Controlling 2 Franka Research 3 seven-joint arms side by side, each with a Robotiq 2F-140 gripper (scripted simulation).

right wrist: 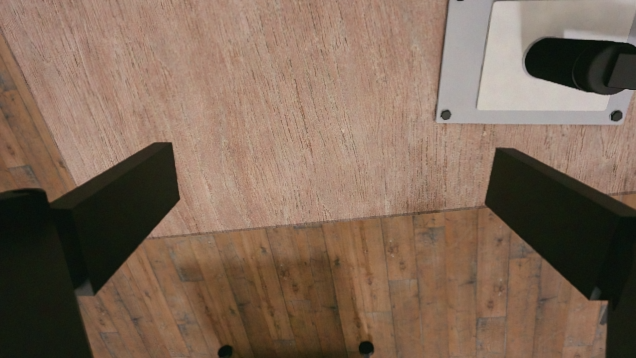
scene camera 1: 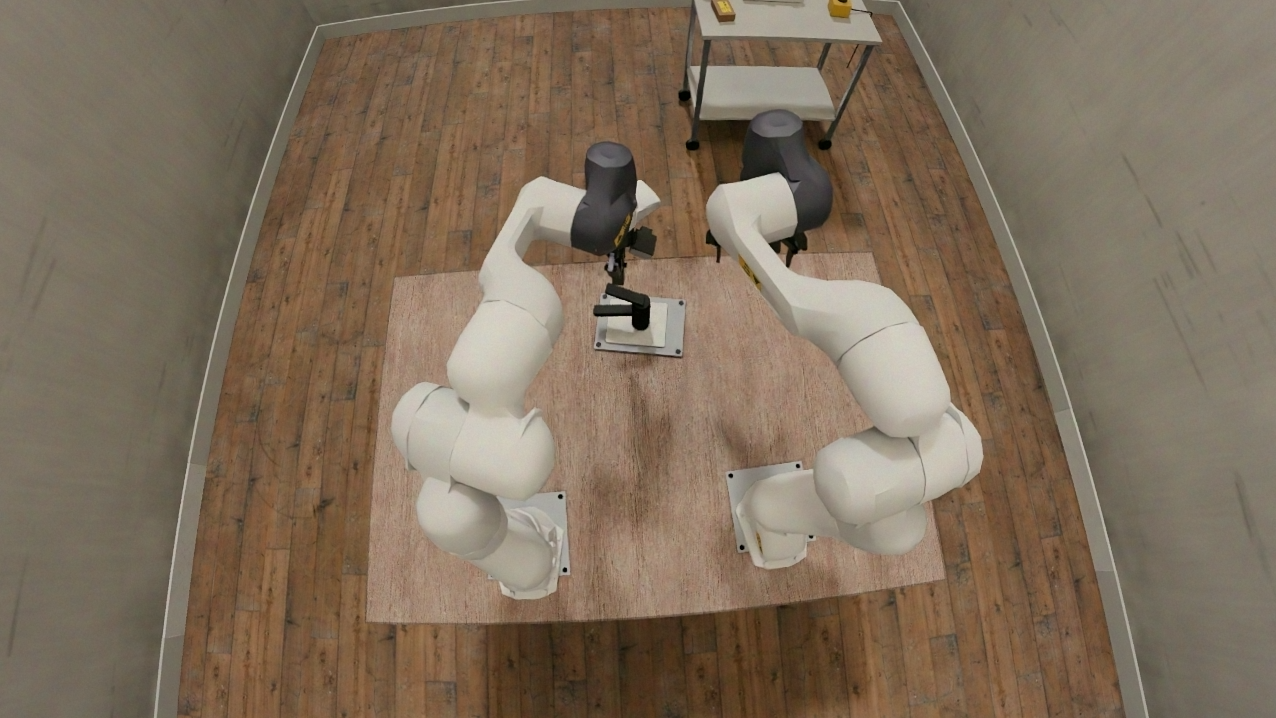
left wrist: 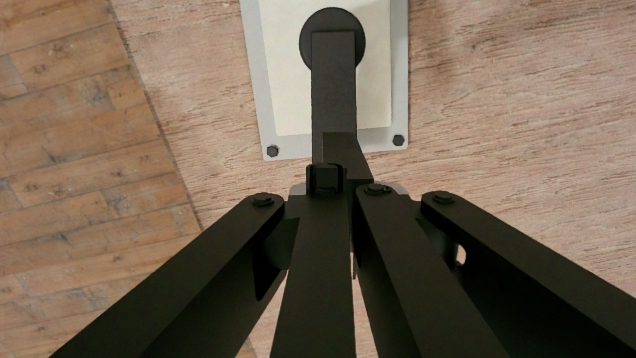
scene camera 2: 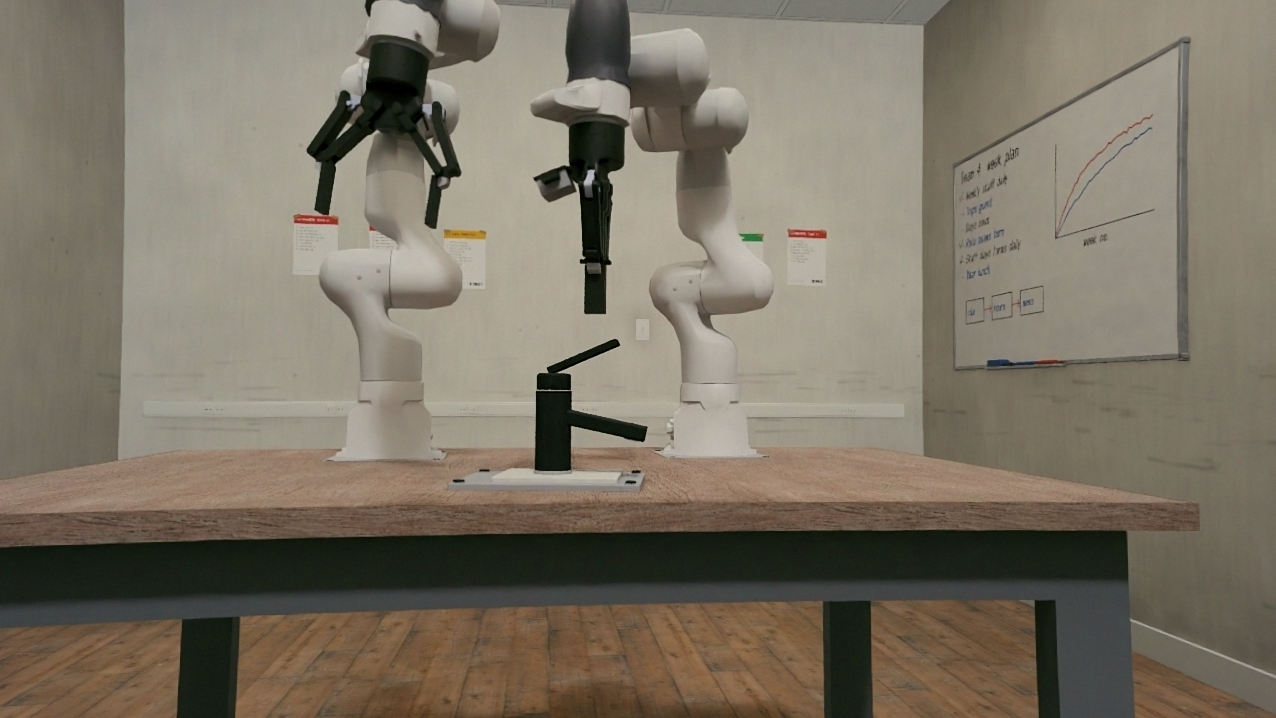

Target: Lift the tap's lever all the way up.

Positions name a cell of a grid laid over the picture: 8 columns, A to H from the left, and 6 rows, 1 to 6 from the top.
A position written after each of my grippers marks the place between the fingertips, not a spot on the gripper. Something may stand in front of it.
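My left gripper is visible in scene camera 2 (scene camera 2: D3), in scene camera 1 (scene camera 1: D3) and in the left wrist view (left wrist: E3). My right gripper (scene camera 2: C2) is also visible in the right wrist view (right wrist: E3). A flat lever (left wrist: E1) is present.
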